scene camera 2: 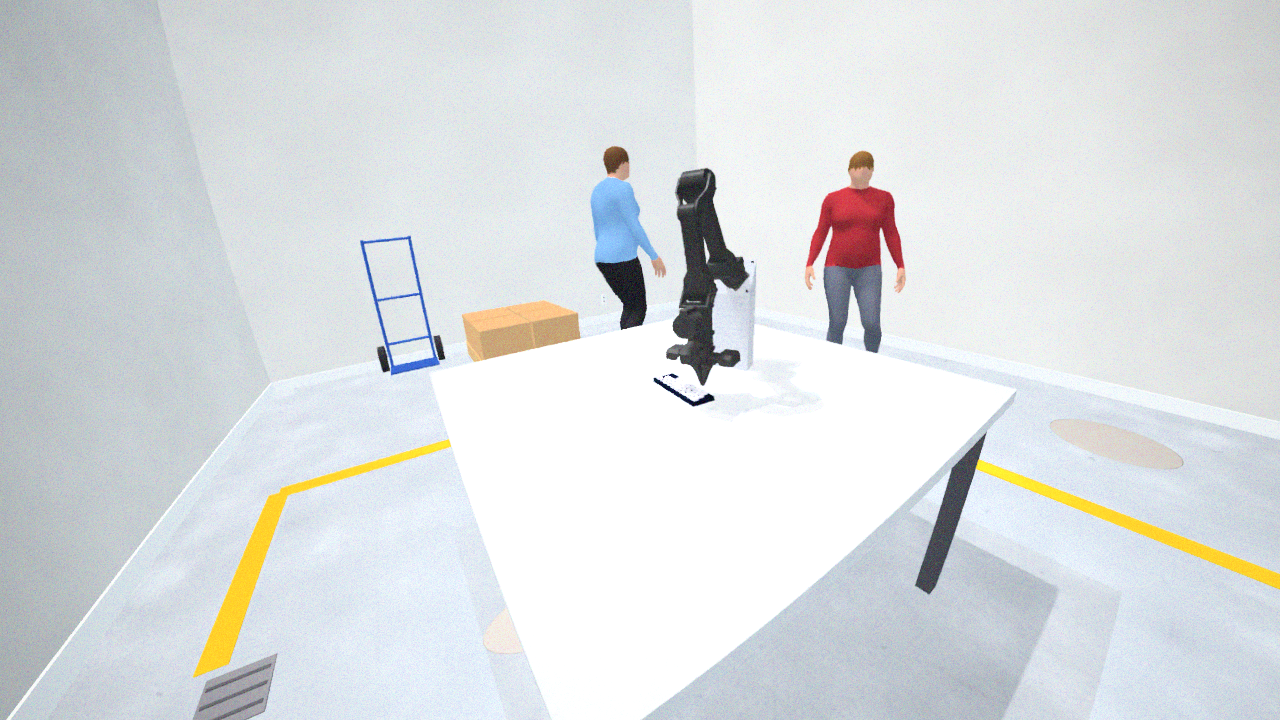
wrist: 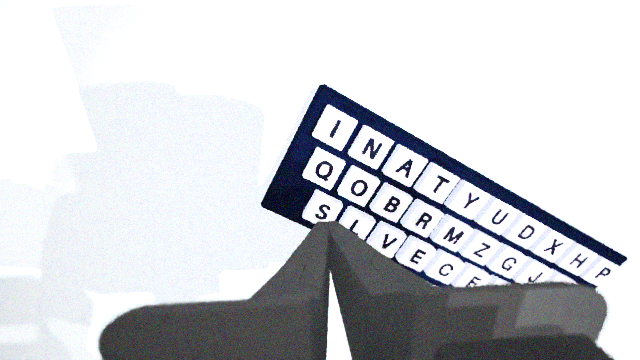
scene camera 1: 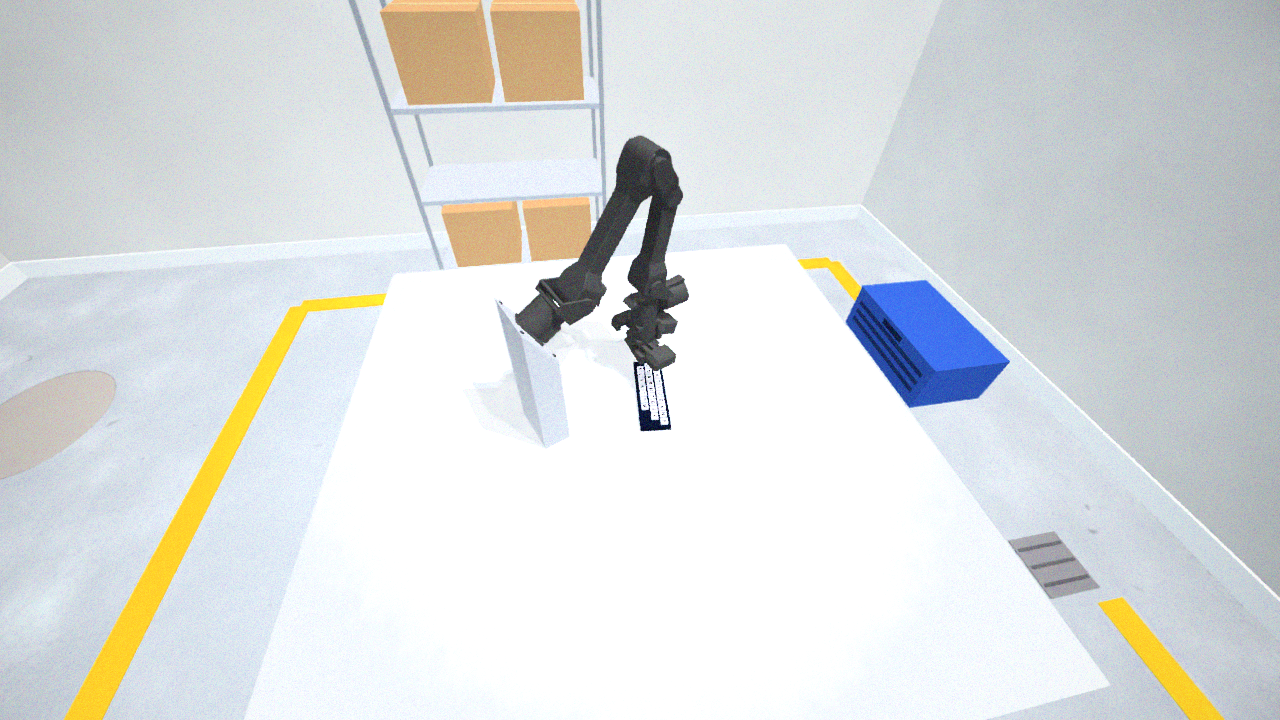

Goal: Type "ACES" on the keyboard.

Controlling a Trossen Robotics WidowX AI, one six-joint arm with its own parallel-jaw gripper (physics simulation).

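Places are measured from the arm's base along level axes (x ahead, y left, z up), in centimetres.
Pixels of known places: gripper, fingertip midpoint: (scene camera 2: 703, 385) (wrist: 326, 230) (scene camera 1: 640, 363); arm's base at its link origin: (scene camera 2: 735, 277) (scene camera 1: 528, 330).
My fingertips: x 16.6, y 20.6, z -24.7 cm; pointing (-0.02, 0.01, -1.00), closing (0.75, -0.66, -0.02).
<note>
Ahead of a thing's pixels: the offset from my fingertips to its middle. Level surfaces: height alone.
The dark blue keyboard {dz -2.8, dx +4.2, dy -6.3 cm} (scene camera 1: 655, 426) (scene camera 2: 683, 391) (wrist: 287, 192) with white letter keys lies on the white table {dz -3.6 cm} (scene camera 1: 716, 555) (scene camera 2: 626, 501). In the wrist view it is slanted, with the A key {dz -2.2, dx +4.4, dy -1.0 cm} (wrist: 404, 167) in the top row and the S key {dz -2.2, dx -0.1, dy +0.0 cm} (wrist: 322, 210), E key {dz -2.2, dx +1.8, dy -5.6 cm} (wrist: 416, 257) and C key {dz -2.2, dx +2.5, dy -7.4 cm} (wrist: 444, 270) in the bottom row. My gripper (scene camera 1: 658, 364) (scene camera 2: 703, 382) (wrist: 326, 230) is shut and empty, pointing down a little above the keyboard's S end. Its tips overlap the lower right corner of the S key in the wrist view. The L key and the lower right of the keyboard are partly hidden by the fingers.
A white upright panel (scene camera 1: 540, 394) (scene camera 2: 742, 331) stands on the table beside the keyboard, close to the arm's base. Off the table are a shelf rack (scene camera 1: 496, 107), a blue box (scene camera 1: 935, 326), a hand truck (scene camera 2: 398, 296), cartons (scene camera 2: 501, 338) and two people (scene camera 2: 617, 219) (scene camera 2: 857, 228).
</note>
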